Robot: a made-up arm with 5 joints. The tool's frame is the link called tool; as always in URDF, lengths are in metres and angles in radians. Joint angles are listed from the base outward. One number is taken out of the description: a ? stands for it. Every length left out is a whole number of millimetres.
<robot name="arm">
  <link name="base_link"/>
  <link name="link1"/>
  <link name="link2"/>
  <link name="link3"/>
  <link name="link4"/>
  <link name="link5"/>
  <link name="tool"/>
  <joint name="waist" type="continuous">
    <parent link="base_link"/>
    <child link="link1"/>
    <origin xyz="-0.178 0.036 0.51" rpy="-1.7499 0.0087 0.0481"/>
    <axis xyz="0 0 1"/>
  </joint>
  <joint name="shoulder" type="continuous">
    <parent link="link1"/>
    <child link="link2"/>
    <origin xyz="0.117 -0.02 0" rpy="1.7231 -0.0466 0.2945"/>
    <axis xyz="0 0 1"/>
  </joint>
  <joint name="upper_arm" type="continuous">
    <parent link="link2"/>
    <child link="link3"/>
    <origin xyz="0.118 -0.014 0" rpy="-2.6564 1.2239 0.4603"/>
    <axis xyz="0 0 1"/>
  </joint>
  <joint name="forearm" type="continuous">
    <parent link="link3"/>
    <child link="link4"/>
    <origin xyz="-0.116 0.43 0" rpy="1.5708 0 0.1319"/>
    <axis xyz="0 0 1"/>
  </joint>
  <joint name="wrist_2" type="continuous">
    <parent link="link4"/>
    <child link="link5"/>
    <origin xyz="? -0.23 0" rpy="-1.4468 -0.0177 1.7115"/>
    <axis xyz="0 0 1"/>
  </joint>
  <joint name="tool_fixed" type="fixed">
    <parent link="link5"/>
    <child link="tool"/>
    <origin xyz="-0.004 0.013 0" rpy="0.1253 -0.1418 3.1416"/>
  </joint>
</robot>
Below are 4 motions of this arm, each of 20 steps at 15 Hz.
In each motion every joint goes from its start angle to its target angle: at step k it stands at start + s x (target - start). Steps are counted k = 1, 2, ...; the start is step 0. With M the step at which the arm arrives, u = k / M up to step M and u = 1 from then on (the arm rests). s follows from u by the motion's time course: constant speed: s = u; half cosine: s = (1 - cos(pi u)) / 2; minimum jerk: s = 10 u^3 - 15 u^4 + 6 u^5.
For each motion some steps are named. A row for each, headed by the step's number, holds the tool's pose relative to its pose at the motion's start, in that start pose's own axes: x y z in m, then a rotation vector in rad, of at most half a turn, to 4 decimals.
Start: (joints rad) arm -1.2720 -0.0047 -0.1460 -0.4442 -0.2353
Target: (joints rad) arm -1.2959 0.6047 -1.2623 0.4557 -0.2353
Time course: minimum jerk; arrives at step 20
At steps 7, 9, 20:
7: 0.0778 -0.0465 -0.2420 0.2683 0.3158 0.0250
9: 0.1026 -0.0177 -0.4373 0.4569 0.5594 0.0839
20: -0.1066 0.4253 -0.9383 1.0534 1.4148 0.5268

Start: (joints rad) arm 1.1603 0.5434 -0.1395 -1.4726 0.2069
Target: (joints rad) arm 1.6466 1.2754 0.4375 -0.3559 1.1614
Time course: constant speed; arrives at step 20
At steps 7, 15, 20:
7: 0.1324 -0.0223 -0.2536 0.3900 0.4903 0.3878
15: 0.1531 0.0636 -0.5536 0.9676 0.8489 0.8190
20: 0.1191 0.1620 -0.6975 1.3654 0.9599 1.0681

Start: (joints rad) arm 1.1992 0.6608 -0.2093 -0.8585 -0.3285
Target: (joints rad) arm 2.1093 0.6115 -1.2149 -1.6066 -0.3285
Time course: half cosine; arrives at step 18
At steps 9, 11, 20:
9: -0.4673 -0.2762 -0.0726 0.0751 -0.0516 -0.7977
11: -0.6584 -0.2534 -0.0436 0.0066 -0.1109 -1.0781
20: -0.9422 -0.0379 0.0587 -0.2713 -0.2676 -1.5820

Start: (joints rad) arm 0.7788 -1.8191 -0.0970 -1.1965 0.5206
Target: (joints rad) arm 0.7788 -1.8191 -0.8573 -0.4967 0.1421
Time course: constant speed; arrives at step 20
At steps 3, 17, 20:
3: -0.0348 -0.0367 -0.0452 0.0870 0.0554 -0.1611
17: -0.2522 -0.1070 -0.3294 0.5656 0.3357 -0.8161
20: -0.3008 -0.0918 -0.4015 0.6840 0.4014 -0.9284

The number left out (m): -0.346
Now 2 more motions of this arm.
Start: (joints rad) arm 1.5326 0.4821 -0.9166 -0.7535 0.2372
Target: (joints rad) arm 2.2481 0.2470 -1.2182 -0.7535 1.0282
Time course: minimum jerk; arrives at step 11
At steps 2, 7, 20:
2: -0.0227 -0.0103 0.0023 -0.0003 0.0051 -0.0057
7: -0.3908 -0.0299 0.0716 -0.0304 0.0656 -0.0775
20: -0.5118 0.0270 0.1072 -0.0564 0.0884 -0.0939

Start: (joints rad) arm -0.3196 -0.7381 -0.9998 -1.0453 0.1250
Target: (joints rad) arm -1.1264 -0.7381 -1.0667 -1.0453 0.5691
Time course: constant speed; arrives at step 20
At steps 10, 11, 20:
10: -0.0929 -0.0751 -0.1257 0.3525 -0.2232 0.0877
11: -0.1009 -0.0793 -0.1407 0.3852 -0.2494 0.0969
20: -0.1577 -0.0873 -0.2872 0.6541 -0.5143 0.1781

